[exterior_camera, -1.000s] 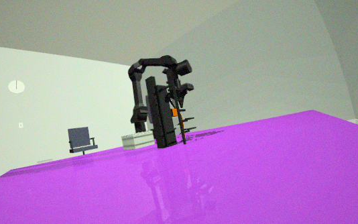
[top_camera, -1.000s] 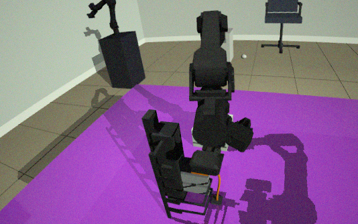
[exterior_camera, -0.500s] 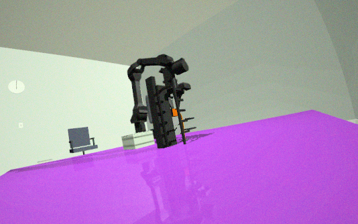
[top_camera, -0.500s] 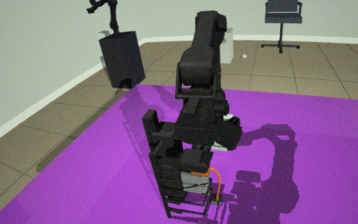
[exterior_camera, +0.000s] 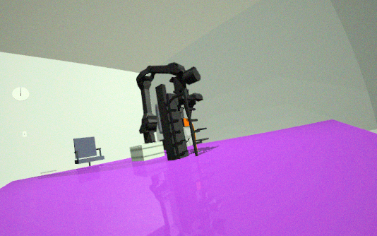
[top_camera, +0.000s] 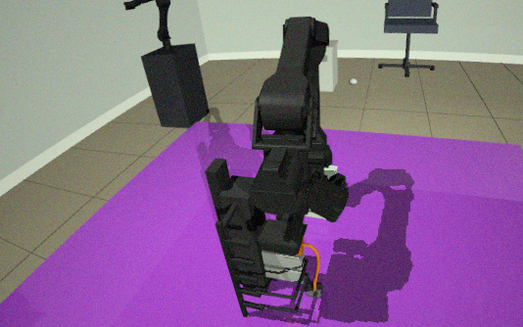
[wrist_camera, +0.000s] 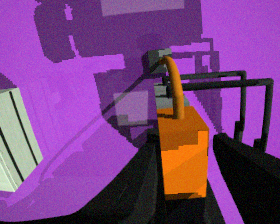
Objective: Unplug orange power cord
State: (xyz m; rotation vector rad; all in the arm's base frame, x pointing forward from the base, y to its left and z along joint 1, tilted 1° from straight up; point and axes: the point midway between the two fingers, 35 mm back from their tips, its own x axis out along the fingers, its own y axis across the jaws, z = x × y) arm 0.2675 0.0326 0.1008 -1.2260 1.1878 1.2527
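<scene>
Now: gripper tip 30 mm to the left of the orange plug.
</scene>
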